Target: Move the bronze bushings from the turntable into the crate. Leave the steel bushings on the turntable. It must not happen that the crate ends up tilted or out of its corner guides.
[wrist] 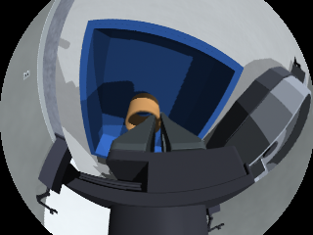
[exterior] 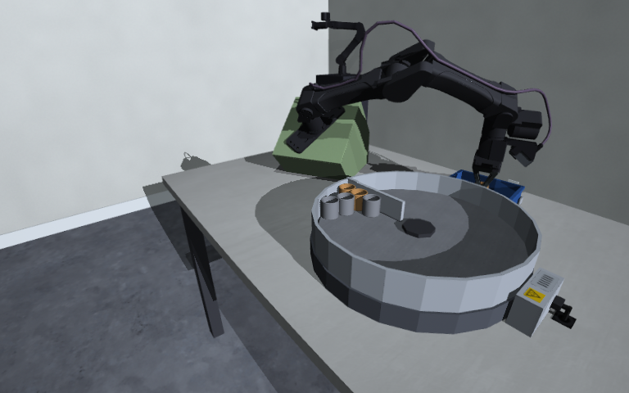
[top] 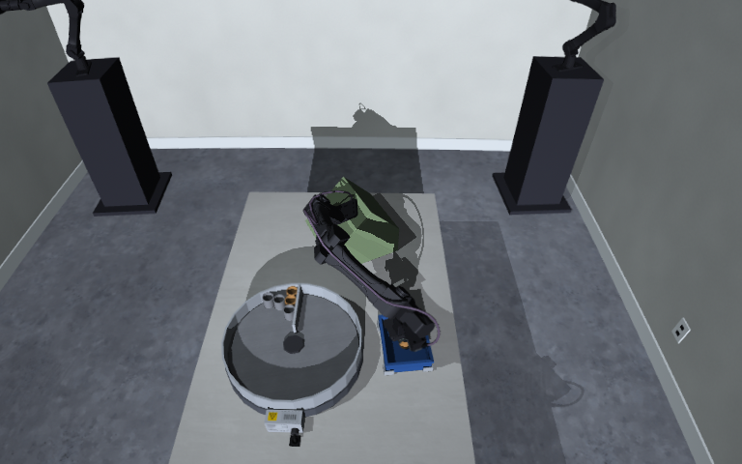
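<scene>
Now: hand 1 cm to the right of the blue crate and 2 cm above it. The rest, counted from my hand: turntable: 33 cm to the right, 1 cm above.
</scene>
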